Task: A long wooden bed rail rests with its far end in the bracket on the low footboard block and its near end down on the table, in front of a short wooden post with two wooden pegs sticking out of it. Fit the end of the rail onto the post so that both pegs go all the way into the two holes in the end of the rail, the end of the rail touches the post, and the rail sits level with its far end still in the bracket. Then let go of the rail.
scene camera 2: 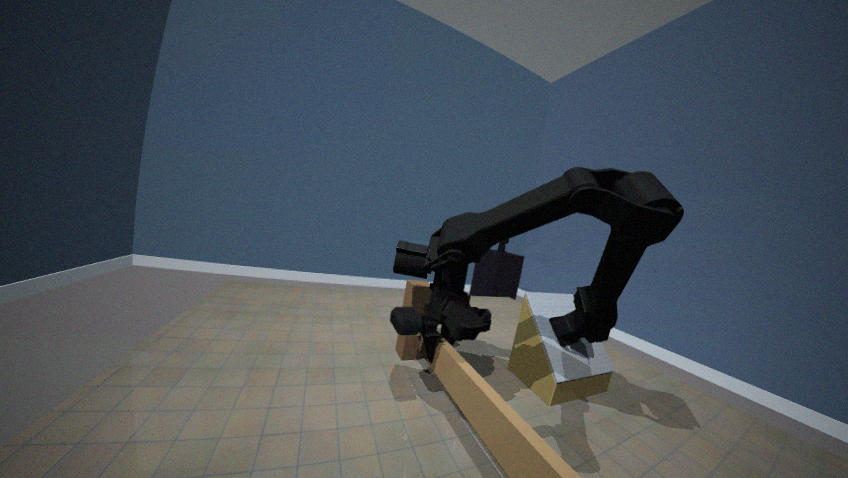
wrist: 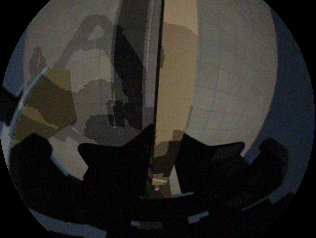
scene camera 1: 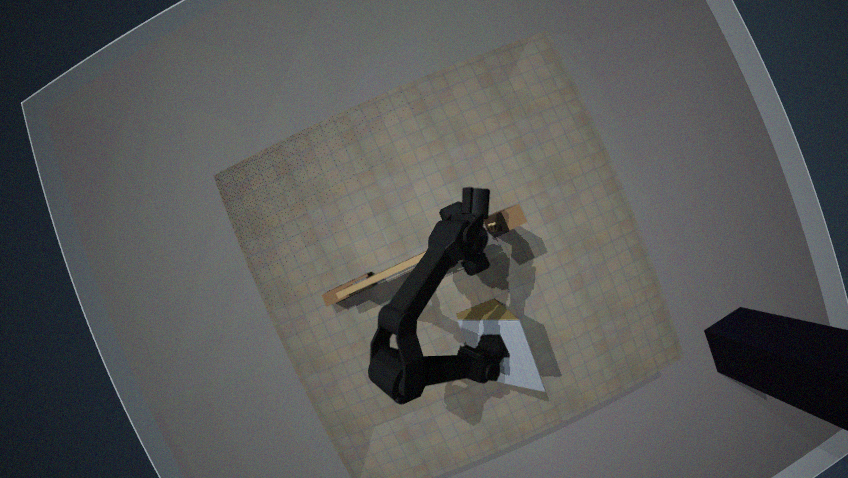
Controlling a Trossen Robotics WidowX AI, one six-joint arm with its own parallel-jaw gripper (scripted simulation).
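Observation:
The gripper (scene camera 2: 435,360) (wrist: 160,127) is visible.

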